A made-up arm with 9 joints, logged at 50 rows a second.
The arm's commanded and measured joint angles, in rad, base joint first. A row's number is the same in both.
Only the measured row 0 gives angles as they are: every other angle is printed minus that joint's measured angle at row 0.
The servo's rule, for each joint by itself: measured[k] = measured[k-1] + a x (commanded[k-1-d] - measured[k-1]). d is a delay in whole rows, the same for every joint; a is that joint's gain. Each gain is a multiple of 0.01, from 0.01 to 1. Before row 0 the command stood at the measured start. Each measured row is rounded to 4 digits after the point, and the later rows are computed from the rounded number. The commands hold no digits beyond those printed.
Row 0, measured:
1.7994 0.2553 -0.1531 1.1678 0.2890 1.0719 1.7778 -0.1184 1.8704
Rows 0 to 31, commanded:
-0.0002 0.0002 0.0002 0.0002 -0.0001 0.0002 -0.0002 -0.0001 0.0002
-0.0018 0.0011 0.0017 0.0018 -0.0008 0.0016 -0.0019 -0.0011 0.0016
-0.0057 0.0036 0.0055 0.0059 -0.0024 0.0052 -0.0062 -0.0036 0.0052
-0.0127 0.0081 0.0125 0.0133 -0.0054 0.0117 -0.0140 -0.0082 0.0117
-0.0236 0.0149 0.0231 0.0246 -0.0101 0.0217 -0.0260 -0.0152 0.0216
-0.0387 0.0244 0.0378 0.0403 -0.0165 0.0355 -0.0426 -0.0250 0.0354
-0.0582 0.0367 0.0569 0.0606 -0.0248 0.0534 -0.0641 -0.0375 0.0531
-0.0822 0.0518 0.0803 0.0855 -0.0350 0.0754 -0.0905 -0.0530 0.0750
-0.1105 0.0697 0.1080 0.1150 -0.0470 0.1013 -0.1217 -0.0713 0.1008
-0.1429 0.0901 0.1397 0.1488 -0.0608 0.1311 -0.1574 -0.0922 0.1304
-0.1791 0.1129 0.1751 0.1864 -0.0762 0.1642 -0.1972 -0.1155 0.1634
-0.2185 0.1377 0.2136 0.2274 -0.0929 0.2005 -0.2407 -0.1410 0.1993
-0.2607 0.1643 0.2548 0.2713 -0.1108 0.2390 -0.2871 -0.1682 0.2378
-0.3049 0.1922 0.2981 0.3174 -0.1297 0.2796 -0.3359 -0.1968 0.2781
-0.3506 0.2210 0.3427 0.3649 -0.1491 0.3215 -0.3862 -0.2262 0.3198
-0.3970 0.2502 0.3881 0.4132 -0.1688 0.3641 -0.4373 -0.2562 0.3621
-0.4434 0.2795 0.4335 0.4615 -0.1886 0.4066 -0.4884 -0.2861 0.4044
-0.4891 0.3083 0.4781 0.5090 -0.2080 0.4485 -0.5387 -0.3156 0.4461
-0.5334 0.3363 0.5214 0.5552 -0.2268 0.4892 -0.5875 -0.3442 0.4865
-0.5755 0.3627 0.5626 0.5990 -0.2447 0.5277 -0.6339 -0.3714 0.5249
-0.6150 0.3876 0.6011 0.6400 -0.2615 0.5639 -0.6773 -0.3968 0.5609
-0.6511 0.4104 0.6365 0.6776 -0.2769 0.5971 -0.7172 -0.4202 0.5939
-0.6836 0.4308 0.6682 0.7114 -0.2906 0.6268 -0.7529 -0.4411 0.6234
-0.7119 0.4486 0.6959 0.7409 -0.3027 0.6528 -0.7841 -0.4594 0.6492
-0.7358 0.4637 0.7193 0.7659 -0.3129 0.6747 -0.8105 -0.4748 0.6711
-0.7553 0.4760 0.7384 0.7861 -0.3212 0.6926 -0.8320 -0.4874 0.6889
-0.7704 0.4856 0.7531 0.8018 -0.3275 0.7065 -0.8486 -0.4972 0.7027
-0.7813 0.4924 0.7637 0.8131 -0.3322 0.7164 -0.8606 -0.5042 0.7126
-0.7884 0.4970 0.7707 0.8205 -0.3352 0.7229 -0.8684 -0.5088 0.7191
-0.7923 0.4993 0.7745 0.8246 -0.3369 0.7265 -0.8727 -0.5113 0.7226
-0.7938 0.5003 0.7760 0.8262 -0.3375 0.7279 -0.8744 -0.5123 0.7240
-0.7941 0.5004 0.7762 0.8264 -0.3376 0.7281 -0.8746 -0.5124 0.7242
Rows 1 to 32, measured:
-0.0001 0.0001 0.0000 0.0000 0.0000 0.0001 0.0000 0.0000 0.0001
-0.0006 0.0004 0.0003 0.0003 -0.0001 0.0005 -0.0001 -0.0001 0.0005
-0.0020 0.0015 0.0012 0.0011 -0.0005 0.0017 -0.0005 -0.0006 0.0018
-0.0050 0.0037 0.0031 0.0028 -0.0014 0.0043 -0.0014 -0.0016 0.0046
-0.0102 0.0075 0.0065 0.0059 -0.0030 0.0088 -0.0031 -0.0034 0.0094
-0.0182 0.0132 0.0118 0.0107 -0.0054 0.0157 -0.0059 -0.0062 0.0167
-0.0294 0.0212 0.0195 0.0177 -0.0089 0.0255 -0.0100 -0.0103 0.0269
-0.0442 0.0316 0.0298 0.0272 -0.0136 0.0385 -0.0156 -0.0159 0.0404
-0.0628 0.0446 0.0431 0.0395 -0.0196 0.0548 -0.0230 -0.0231 0.0573
-0.0852 0.0601 0.0595 0.0548 -0.0270 0.0746 -0.0324 -0.0321 0.0778
-0.1115 0.0781 0.0792 0.0732 -0.0359 0.0979 -0.0439 -0.0429 0.1018
-0.1415 0.0984 0.1020 0.0948 -0.0462 0.1246 -0.0577 -0.0557 0.1291
-0.1749 0.1208 0.1280 0.1195 -0.0578 0.1543 -0.0738 -0.0703 0.1595
-0.2113 0.1451 0.1569 0.1472 -0.0707 0.1869 -0.0921 -0.0867 0.1927
-0.2503 0.1709 0.1885 0.1777 -0.0848 0.2219 -0.1127 -0.1048 0.2283
-0.2914 0.1979 0.2224 0.2107 -0.0999 0.2589 -0.1354 -0.1245 0.2658
-0.3340 0.2256 0.2583 0.2458 -0.1159 0.2973 -0.1601 -0.1455 0.3046
-0.3774 0.2537 0.2957 0.2826 -0.1325 0.3366 -0.1866 -0.1676 0.3442
-0.4211 0.2818 0.3341 0.3208 -0.1495 0.3763 -0.2147 -0.1906 0.3840
-0.4643 0.3093 0.3729 0.3597 -0.1666 0.4157 -0.2440 -0.2141 0.4235
-0.5065 0.3359 0.4117 0.3989 -0.1837 0.4542 -0.2743 -0.2379 0.4620
-0.5470 0.3612 0.4499 0.4379 -0.2005 0.4914 -0.3053 -0.2616 0.4989
-0.5852 0.3849 0.4870 0.4762 -0.2167 0.5266 -0.3366 -0.2849 0.5338
-0.6207 0.4066 0.5225 0.5133 -0.2322 0.5594 -0.3679 -0.3076 0.5661
-0.6529 0.4260 0.5560 0.5487 -0.2467 0.5894 -0.3989 -0.3293 0.5955
-0.6816 0.4430 0.5870 0.5819 -0.2601 0.6162 -0.4292 -0.3499 0.6217
-0.7065 0.4575 0.6152 0.6127 -0.2722 0.6397 -0.4586 -0.3690 0.6444
-0.7274 0.4694 0.6404 0.6408 -0.2830 0.6596 -0.4867 -0.3866 0.6635
-0.7445 0.4788 0.6626 0.6660 -0.2924 0.6761 -0.5134 -0.4025 0.6791
-0.7579 0.4858 0.6816 0.6882 -0.3004 0.6892 -0.5386 -0.4166 0.6913
-0.7680 0.4907 0.6976 0.7075 -0.3071 0.6993 -0.5621 -0.4290 0.7005
-0.7753 0.4940 0.7110 0.7241 -0.3126 0.7068 -0.5840 -0.4398 0.7071
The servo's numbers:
d 0
a 0.28 0.34 0.17 0.14 0.18 0.26 0.07 0.13 0.28

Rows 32 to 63, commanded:
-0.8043 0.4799 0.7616 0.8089 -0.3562 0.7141 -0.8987 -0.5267 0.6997
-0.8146 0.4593 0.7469 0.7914 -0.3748 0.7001 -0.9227 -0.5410 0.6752
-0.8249 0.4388 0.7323 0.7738 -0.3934 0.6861 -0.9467 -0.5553 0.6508
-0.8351 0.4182 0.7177 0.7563 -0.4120 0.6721 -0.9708 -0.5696 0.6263
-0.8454 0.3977 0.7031 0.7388 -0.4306 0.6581 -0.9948 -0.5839 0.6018
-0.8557 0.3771 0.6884 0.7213 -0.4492 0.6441 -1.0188 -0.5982 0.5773
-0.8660 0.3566 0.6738 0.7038 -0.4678 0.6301 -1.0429 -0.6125 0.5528
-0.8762 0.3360 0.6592 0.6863 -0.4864 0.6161 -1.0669 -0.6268 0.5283
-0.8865 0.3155 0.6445 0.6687 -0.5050 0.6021 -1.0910 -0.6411 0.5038
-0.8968 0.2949 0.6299 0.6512 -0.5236 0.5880 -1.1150 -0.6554 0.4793
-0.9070 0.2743 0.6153 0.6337 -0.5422 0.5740 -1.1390 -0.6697 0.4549
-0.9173 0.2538 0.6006 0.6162 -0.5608 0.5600 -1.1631 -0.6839 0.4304
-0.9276 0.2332 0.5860 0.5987 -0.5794 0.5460 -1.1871 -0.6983 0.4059
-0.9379 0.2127 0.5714 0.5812 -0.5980 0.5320 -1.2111 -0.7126 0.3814
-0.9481 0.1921 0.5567 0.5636 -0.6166 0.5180 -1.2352 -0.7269 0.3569
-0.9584 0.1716 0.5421 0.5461 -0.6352 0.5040 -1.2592 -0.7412 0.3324
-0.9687 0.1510 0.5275 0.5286 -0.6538 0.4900 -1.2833 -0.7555 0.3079
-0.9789 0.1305 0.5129 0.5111 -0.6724 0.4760 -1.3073 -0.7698 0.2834
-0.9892 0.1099 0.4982 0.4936 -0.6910 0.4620 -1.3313 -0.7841 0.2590
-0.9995 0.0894 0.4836 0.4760 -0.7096 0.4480 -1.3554 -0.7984 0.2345
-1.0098 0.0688 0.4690 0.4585 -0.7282 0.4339 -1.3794 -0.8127 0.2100
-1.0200 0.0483 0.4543 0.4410 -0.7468 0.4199 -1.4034 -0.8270 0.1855
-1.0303 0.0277 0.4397 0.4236 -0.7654 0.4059 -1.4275 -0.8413 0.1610
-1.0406 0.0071 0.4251 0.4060 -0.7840 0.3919 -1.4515 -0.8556 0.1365
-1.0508 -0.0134 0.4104 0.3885 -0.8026 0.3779 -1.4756 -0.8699 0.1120
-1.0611 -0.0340 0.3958 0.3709 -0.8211 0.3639 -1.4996 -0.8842 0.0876
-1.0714 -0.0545 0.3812 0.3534 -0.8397 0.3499 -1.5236 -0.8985 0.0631
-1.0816 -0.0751 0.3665 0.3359 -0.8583 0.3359 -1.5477 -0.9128 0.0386
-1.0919 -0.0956 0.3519 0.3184 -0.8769 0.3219 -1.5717 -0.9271 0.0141
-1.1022 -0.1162 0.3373 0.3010 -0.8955 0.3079 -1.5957 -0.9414 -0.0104
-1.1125 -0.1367 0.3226 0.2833 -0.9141 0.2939 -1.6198 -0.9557 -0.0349
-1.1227 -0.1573 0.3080 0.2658 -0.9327 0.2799 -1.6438 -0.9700 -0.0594
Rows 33 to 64, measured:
-0.7834 0.4892 0.7196 0.7360 -0.3204 0.7087 -0.6060 -0.4511 0.7050
-0.7921 0.4790 0.7242 0.7438 -0.3302 0.7065 -0.6282 -0.4628 0.6967
-0.8013 0.4653 0.7256 0.7480 -0.3416 0.7012 -0.6505 -0.4748 0.6838
-0.8108 0.4493 0.7243 0.7492 -0.3543 0.6936 -0.6729 -0.4871 0.6677
-0.8205 0.4318 0.7207 0.7477 -0.3680 0.6844 -0.6954 -0.4997 0.6492
-0.8304 0.4132 0.7152 0.7440 -0.3826 0.6739 -0.7180 -0.5125 0.6291
-0.8404 0.3940 0.7082 0.7384 -0.3979 0.6625 -0.7407 -0.5255 0.6077
-0.8504 0.3743 0.6999 0.7311 -0.4138 0.6504 -0.7635 -0.5387 0.5855
-0.8605 0.3543 0.6905 0.7224 -0.4302 0.6378 -0.7864 -0.5520 0.5626
-0.8707 0.3341 0.6802 0.7124 -0.4470 0.6249 -0.8094 -0.5654 0.5393
-0.8809 0.3138 0.6692 0.7014 -0.4641 0.6117 -0.8325 -0.5790 0.5157
-0.8911 0.2934 0.6575 0.6895 -0.4815 0.5983 -0.8556 -0.5926 0.4918
-0.9013 0.2729 0.6453 0.6768 -0.4991 0.5847 -0.8788 -0.6063 0.4677
-0.9115 0.2524 0.6327 0.6634 -0.5169 0.5710 -0.9021 -0.6201 0.4435
-0.9217 0.2319 0.6198 0.6494 -0.5348 0.5572 -0.9254 -0.6340 0.4193
-0.9320 0.2114 0.6066 0.6349 -0.5529 0.5434 -0.9488 -0.6479 0.3950
-0.9423 0.1909 0.5932 0.6200 -0.5711 0.5295 -0.9722 -0.6619 0.3706
-0.9525 0.1704 0.5795 0.6048 -0.5893 0.5156 -0.9957 -0.6759 0.3462
-0.9628 0.1498 0.5657 0.5892 -0.6076 0.5017 -1.0192 -0.6900 0.3218
-0.9731 0.1293 0.5517 0.5734 -0.6260 0.4877 -1.0427 -0.7041 0.2974
-0.9834 0.1087 0.5376 0.5573 -0.6444 0.4737 -1.0663 -0.7182 0.2729
-0.9936 0.0882 0.5234 0.5410 -0.6628 0.4597 -1.0899 -0.7323 0.2484
-1.0039 0.0676 0.5092 0.5246 -0.6813 0.4457 -1.1135 -0.7465 0.2239
-1.0142 0.0470 0.4949 0.5080 -0.6998 0.4317 -1.1372 -0.7607 0.1994
-1.0244 0.0265 0.4805 0.4913 -0.7183 0.4177 -1.1609 -0.7749 0.1749
-1.0347 0.0059 0.4661 0.4744 -0.7368 0.4037 -1.1846 -0.7891 0.1505
-1.0450 -0.0146 0.4517 0.4575 -0.7553 0.3897 -1.2083 -0.8033 0.1260
-1.0552 -0.0352 0.4372 0.4405 -0.7738 0.3757 -1.2321 -0.8175 0.1015
-1.0655 -0.0557 0.4227 0.4234 -0.7924 0.3617 -1.2559 -0.8317 0.0770
-1.0758 -0.0763 0.4082 0.4063 -0.8110 0.3477 -1.2797 -0.8460 0.0525
-1.0861 -0.0968 0.3936 0.3891 -0.8296 0.3337 -1.3035 -0.8603 0.0280
-1.0963 -0.1174 0.3790 0.3718 -0.8482 0.3197 -1.3273 -0.8746 0.0035

